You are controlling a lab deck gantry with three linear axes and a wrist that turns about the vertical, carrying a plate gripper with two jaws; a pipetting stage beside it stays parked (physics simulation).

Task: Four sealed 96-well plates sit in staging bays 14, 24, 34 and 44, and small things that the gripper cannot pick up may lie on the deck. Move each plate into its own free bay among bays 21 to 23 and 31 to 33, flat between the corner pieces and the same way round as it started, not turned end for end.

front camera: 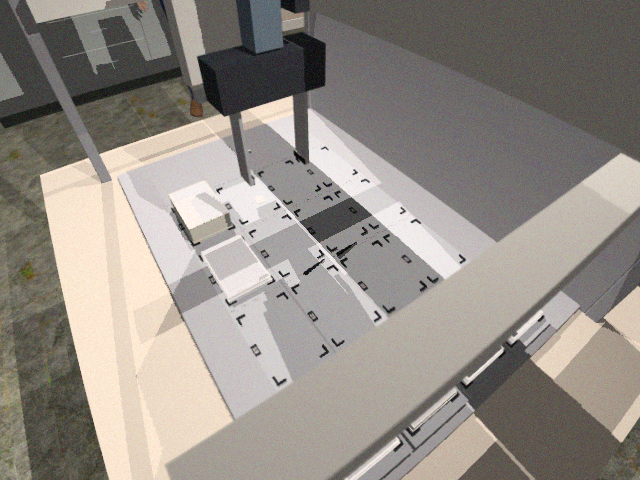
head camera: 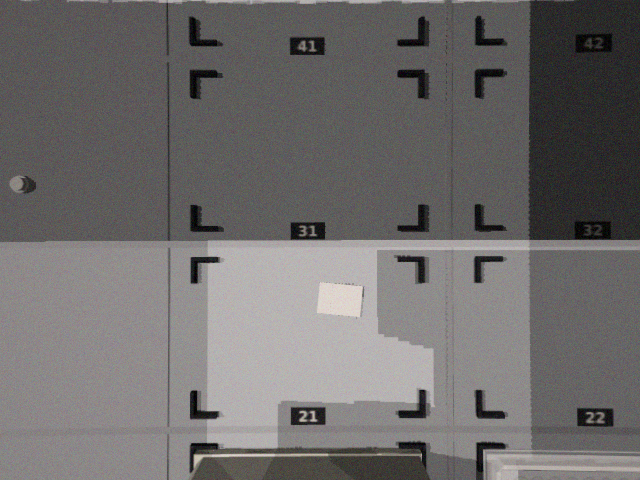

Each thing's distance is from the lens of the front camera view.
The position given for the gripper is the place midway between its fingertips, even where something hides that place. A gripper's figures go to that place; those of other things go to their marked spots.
gripper (front camera: 275,169): 0.61 m
tall pale box (front camera: 202,214): 0.73 m
bay 21 (front camera: 237,193): 0.83 m
The marked spots on the bay 21 and the tall pale box are 0.13 m apart.
